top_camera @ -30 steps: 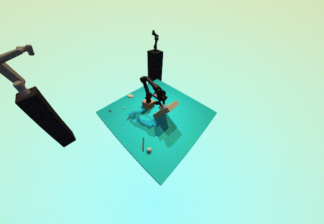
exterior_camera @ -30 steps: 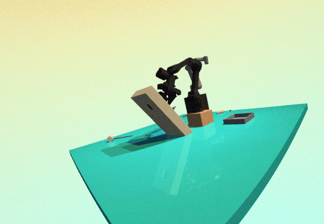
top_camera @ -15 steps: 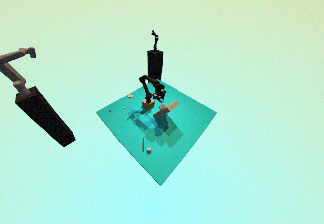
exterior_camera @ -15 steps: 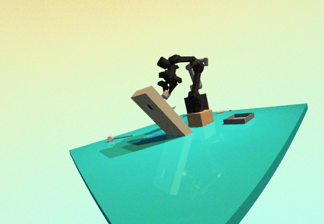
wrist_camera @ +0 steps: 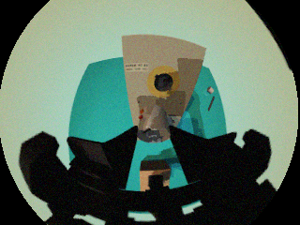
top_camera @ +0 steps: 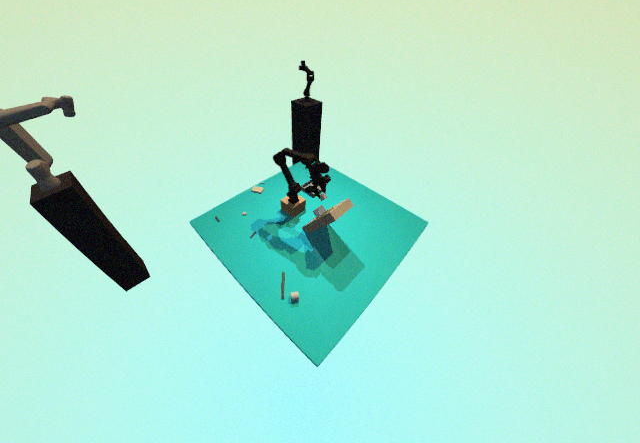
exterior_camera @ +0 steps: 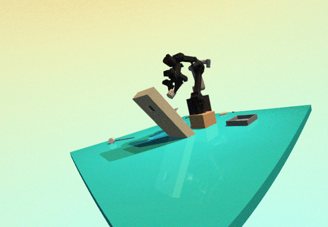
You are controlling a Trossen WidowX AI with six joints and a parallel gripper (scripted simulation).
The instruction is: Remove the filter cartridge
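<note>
Right now the dark grey tray is 32 cm behind my gripper tip, 26 cm below it and 24 cm to the left of it. Also, from my gripper tip: filter cartridge (right at my gripper tip); tan service panel (11 cm below, 7 cm ahead, 3 cm to the right).
</note>
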